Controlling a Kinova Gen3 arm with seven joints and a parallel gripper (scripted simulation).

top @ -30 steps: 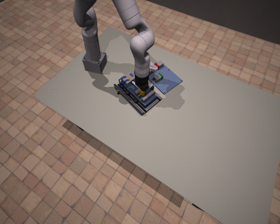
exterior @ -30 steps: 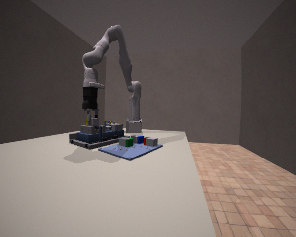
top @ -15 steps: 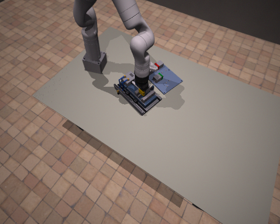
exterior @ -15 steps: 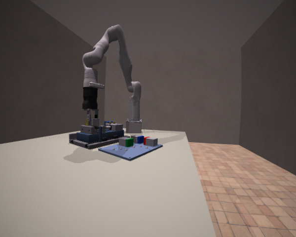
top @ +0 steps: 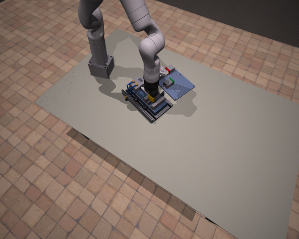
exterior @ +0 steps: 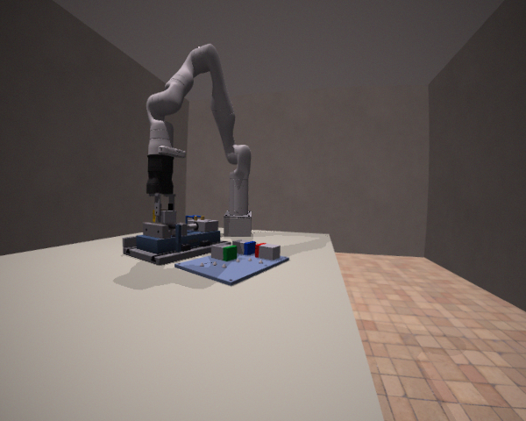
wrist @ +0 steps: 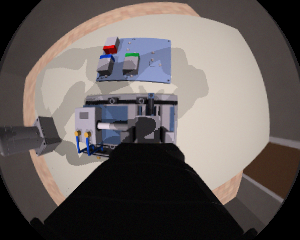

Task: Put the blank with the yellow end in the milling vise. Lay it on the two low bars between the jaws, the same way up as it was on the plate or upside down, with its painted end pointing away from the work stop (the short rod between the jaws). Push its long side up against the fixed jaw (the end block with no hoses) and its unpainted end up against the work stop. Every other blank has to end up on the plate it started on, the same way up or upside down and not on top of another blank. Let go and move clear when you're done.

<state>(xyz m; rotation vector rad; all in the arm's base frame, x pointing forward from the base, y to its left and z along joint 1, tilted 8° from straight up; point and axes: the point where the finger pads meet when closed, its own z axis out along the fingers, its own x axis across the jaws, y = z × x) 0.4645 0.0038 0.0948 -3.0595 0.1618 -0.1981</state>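
Now: hand 2 cm above the yellow-ended blank. Round my hand: green-ended blank (3 cm behind, 20 cm to the left, 11 cm below); fixed jaw (4 cm ahead, 6 cm below); milling vise (6 cm behind, 1 cm to the left, 10 cm below).
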